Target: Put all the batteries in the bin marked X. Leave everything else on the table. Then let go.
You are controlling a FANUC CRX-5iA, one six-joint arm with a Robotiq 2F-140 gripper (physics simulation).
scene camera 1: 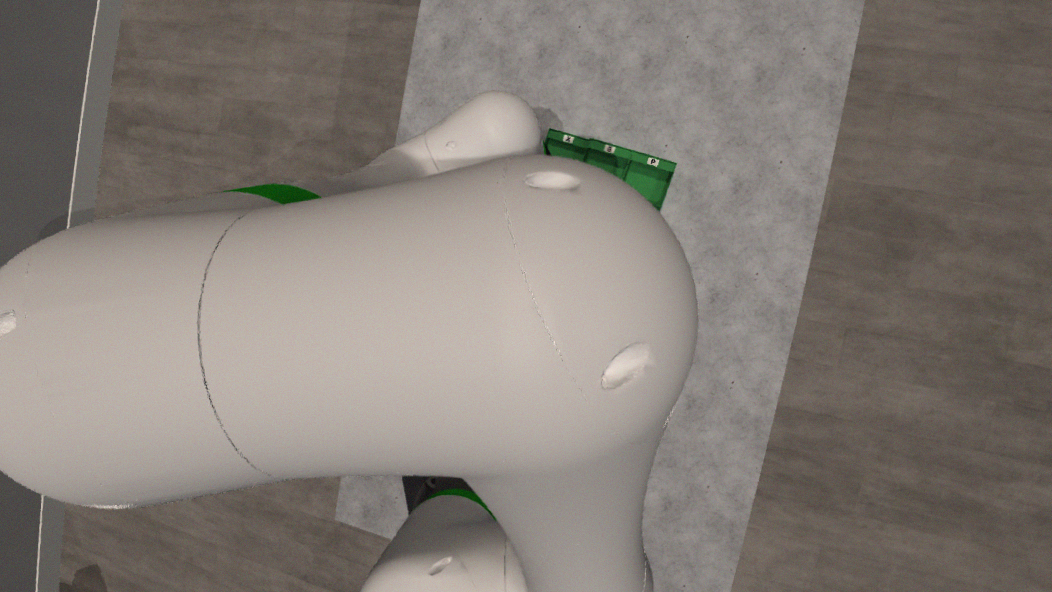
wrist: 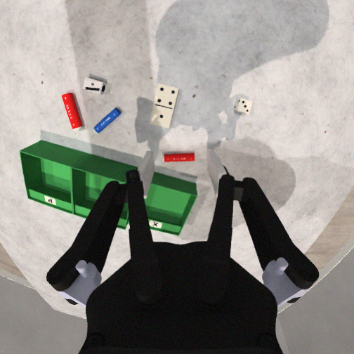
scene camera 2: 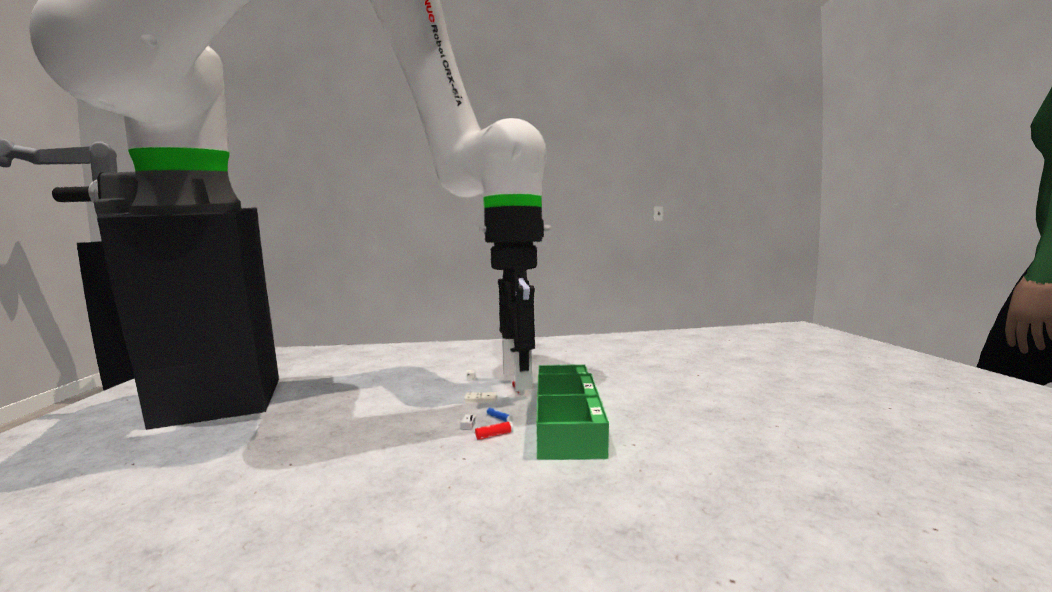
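Seen in the pictures: gripper, fingertip midpoint: [scene camera 2: 516,381]; arm's base, link origin: [scene camera 1: 466,512] [scene camera 2: 188,211].
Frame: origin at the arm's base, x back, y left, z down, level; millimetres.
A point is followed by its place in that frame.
Observation:
A small red battery [wrist: 179,157] [scene camera 2: 514,385] @(x -501, y -35, z 313 mm) lies on the table between my gripper's spread fingertips, not touching either in the wrist view. My gripper [wrist: 180,159] [scene camera 2: 517,379] @(x -505, y -40, z 303 mm) is open, pointing down, low at the table beside the green bins. A larger red battery [wrist: 71,111] [scene camera 2: 492,430] @(x -438, y -192, z 309 mm) and a blue battery [wrist: 107,120] [scene camera 2: 498,413] @(x -455, y -140, z 311 mm) lie near the P end. The X bin [wrist: 169,201] [scene camera 1: 564,150] @(x -594, y -67, z 313 mm) is the end compartment beside the small red battery; its visible floor is bare, and the left finger covers part of it. The arm hides the batteries in scene camera 1.
A cream domino [wrist: 164,111] [scene camera 2: 480,396] @(x -438, y -67, z 313 mm), a white die [wrist: 243,105] [scene camera 2: 470,375] @(x -432, y 27, z 309 mm) and a silver sharpener [wrist: 94,84] [scene camera 2: 467,421] @(x -409, y -157, z 309 mm) lie on the table. The P bin [wrist: 56,175] [scene camera 2: 562,410] @(x -536, y -188, z 296 mm) and a middle bin [wrist: 92,190] adjoin the X bin. A person [scene camera 2: 1044,220] stands at the right.

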